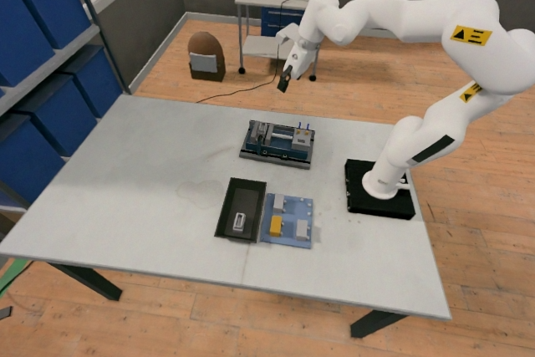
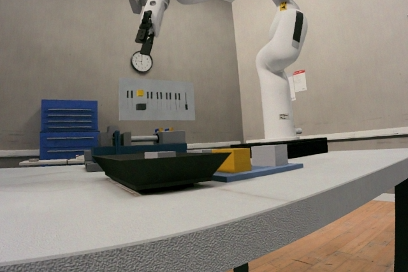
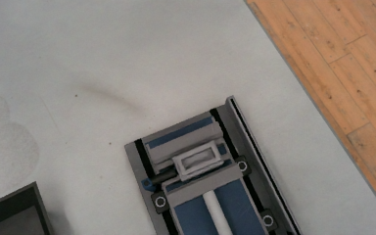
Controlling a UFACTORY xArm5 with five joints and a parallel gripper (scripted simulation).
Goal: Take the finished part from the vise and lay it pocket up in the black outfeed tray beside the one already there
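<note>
Now: hand 310 mm above the blue vise, 20 mm short of it and 10 mm to the left of it. From my hand the other things lie so: blue fixture plate: 350 mm below, 320 mm to the left, 60 mm behind; yellow block: 370 mm to the left, 330 mm below, 20 mm behind.
</note>
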